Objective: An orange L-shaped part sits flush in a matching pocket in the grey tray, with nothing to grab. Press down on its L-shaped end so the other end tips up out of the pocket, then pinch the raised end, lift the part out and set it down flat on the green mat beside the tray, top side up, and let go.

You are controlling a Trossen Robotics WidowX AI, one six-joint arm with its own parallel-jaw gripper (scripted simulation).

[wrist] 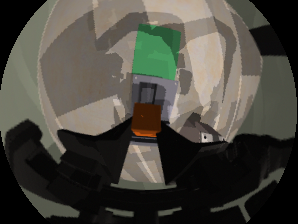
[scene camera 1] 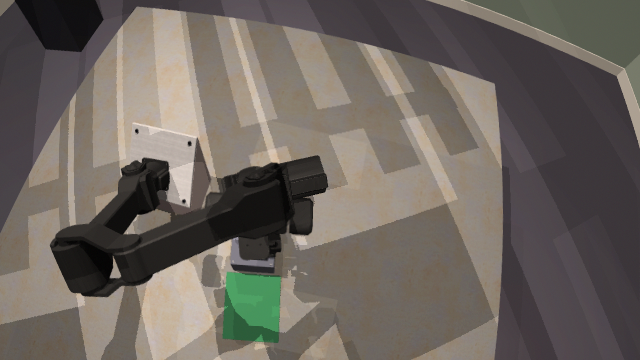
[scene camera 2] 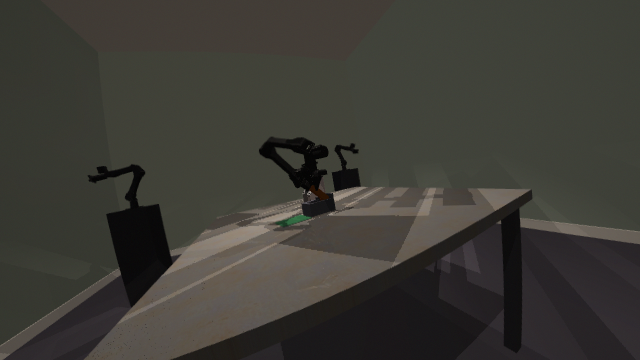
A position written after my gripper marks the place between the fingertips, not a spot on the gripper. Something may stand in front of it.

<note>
In view: my gripper [scene camera 1: 259, 228], an orange L-shaped part [wrist: 146, 122] and a green mat [scene camera 1: 252, 310].
My gripper also shows in the wrist view [wrist: 145, 120]. The green mat also shows in the wrist view [wrist: 157, 48].
</note>
